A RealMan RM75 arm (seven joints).
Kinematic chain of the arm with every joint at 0, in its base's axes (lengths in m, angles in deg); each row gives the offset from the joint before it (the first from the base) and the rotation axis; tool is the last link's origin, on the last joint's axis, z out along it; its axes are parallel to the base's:
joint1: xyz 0 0 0.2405 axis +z
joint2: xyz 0 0 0 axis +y
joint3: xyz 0 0 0.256 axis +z
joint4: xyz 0 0 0 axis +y
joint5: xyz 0 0 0.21 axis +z
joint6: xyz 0 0 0 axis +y
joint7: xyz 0 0 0.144 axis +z
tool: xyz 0 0 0
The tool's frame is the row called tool.
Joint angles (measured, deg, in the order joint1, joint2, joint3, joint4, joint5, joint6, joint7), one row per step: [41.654, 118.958, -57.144, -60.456, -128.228, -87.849, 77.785]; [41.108, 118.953, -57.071, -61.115, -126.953, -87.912, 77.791]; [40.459, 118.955, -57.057, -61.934, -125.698, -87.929, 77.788]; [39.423, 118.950, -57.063, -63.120, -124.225, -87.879, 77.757]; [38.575, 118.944, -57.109, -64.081, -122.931, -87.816, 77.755]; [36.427, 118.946, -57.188, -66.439, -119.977, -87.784, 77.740]
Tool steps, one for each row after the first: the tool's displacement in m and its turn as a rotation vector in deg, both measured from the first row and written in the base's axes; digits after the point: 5 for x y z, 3 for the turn. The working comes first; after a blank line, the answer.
Tool pose at each row, in the base's axes (x y z in m, rotation vector in deg; the steps are taken from these numbers as rounded here): [0.16038, 0.38607, 0.01265, -166.559, -17.545, 3.119]; [0.15910, 0.38520, 0.01488, -165.963, -17.502, 4.808]; [0.15804, 0.38418, 0.01742, -165.248, -17.548, 6.359]; [0.15797, 0.38253, 0.02110, -164.202, -17.516, 8.011]; [0.15767, 0.38109, 0.02408, -163.337, -17.506, 9.437]; [0.15778, 0.37677, 0.03140, -161.332, -17.448, 12.568]

[-0.00128, -0.00087, 0.00223, 0.437, 1.203, 0.129]; [-0.00234, -0.00189, 0.00477, 0.981, 2.325, 0.316]; [-0.00241, -0.00354, 0.00845, 1.833, 3.568, 0.477]; [-0.00271, -0.00498, 0.01143, 2.516, 4.643, 0.628]; [-0.00260, -0.00930, 0.01875, 4.078, 7.042, 0.947]
